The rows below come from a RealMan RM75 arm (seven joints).
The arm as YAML. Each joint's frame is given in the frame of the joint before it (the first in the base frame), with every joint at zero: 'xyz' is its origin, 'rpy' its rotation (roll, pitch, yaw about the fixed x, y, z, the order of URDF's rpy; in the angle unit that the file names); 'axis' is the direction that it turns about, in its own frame. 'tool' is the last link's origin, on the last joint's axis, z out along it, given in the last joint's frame.
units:
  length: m
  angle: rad
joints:
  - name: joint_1
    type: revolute
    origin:
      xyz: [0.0, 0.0, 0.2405]
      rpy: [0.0, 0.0, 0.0]
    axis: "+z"
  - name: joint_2
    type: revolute
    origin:
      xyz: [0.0, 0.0, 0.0]
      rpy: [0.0, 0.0, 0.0]
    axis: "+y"
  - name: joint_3
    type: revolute
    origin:
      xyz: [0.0, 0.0, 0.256]
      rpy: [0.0, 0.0, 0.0]
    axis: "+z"
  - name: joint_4
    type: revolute
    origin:
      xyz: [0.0, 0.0, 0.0]
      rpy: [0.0, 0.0, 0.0]
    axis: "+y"
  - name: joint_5
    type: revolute
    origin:
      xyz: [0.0, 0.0, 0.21]
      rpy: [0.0, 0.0, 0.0]
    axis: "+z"
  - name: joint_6
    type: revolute
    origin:
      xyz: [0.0, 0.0, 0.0]
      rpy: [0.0, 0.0, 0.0]
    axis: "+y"
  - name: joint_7
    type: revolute
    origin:
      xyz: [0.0, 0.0, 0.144]
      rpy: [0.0, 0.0, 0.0]
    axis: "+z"
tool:
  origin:
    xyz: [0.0, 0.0, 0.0]
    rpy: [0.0, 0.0, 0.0]
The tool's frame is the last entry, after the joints.
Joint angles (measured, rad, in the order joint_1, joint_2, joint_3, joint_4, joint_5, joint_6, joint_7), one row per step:
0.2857 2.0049 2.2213 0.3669 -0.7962 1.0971 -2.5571
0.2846 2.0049 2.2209 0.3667 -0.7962 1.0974 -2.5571
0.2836 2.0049 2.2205 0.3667 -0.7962 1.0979 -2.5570
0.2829 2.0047 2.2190 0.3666 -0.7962 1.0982 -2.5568
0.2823 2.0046 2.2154 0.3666 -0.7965 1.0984 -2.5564
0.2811 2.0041 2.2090 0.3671 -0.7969 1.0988 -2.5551
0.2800 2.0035 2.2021 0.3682 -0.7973 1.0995 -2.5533
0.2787 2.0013 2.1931 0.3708 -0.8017 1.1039 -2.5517
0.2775 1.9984 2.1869 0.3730 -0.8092 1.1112 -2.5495
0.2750 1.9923 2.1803 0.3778 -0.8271 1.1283 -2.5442
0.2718 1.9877 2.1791 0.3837 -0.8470 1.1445 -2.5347
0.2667 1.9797 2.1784 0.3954 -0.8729 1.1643 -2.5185
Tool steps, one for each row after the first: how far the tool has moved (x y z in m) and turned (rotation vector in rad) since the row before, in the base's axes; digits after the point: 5 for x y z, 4 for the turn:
0.00030 -0.00044 -0.00011 -0.0004 0.0000 -0.0008
0.00021 -0.00038 -0.00006 -0.0003 0.0001 -0.0004
0.00009 -0.00026 -0.00020 -0.0013 -0.0003 0.0001
-0.00015 -0.00019 -0.00064 -0.0034 -0.0007 0.0011
-0.00026 -0.00030 -0.00088 -0.0056 -0.0012 0.0021
-0.00045 -0.00018 -0.00081 -0.0058 -0.0012 0.0031
-0.00114 -0.00011 -0.00062 -0.0093 -0.0056 0.0093
-0.00119 -0.00026 -0.00022 -0.0092 -0.0059 0.0112
-0.00219 -0.00072 0.00046 -0.0156 -0.0109 0.0229
-0.00177 -0.00105 0.00066 -0.0137 -0.0057 0.0193
-0.00199 -0.00117 0.00252 -0.0162 -0.0075 0.0243

